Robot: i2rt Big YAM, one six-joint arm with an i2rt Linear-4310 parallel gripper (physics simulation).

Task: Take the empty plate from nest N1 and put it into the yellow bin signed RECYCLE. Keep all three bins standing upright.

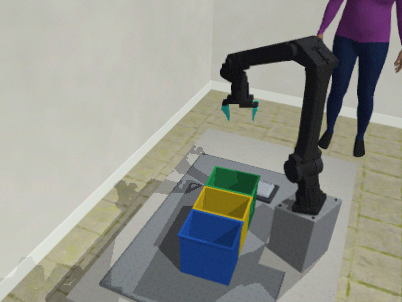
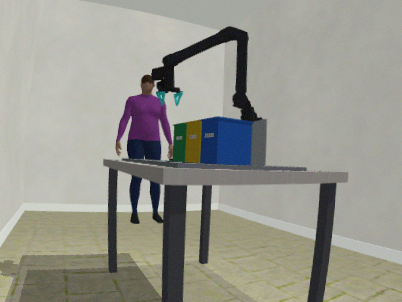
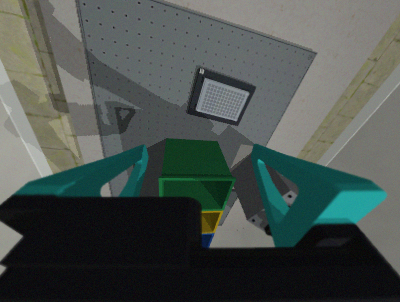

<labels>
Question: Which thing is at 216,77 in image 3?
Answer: A dark nest.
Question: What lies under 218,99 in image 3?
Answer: A white well plate.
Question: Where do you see a yellow bin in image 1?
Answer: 228,204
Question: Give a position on a blue bin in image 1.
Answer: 209,244
</labels>
